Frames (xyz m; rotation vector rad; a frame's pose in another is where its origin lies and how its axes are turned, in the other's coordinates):
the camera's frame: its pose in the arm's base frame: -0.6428 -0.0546 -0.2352 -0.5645 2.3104 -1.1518
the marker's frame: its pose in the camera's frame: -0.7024 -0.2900 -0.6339 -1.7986 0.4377 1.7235
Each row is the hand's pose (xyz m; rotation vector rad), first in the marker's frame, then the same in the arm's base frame.
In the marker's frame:
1: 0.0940 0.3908 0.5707 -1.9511 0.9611 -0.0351
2: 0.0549 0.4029 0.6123 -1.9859 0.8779 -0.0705
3: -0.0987 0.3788 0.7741 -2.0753 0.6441 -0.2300
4: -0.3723 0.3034 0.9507 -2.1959 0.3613 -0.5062
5: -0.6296 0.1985 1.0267 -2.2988 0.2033 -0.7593
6: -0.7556 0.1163 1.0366 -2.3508 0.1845 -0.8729
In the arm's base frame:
1: 0.0141 1.0789 0.6886 -0.3245 -0.2706 2.9724
2: 0.0695 1.0863 0.6717 -0.2924 -0.2768 2.8977
3: 0.2516 1.1117 0.5431 -0.2628 -0.2731 2.6573
4: 0.4994 1.0699 0.3228 -0.3178 -0.2916 2.3168
5: 0.6669 0.9601 0.1157 -0.4385 -0.3386 2.0629
6: 0.7192 0.8842 -0.0036 -0.5242 -0.3738 1.9743

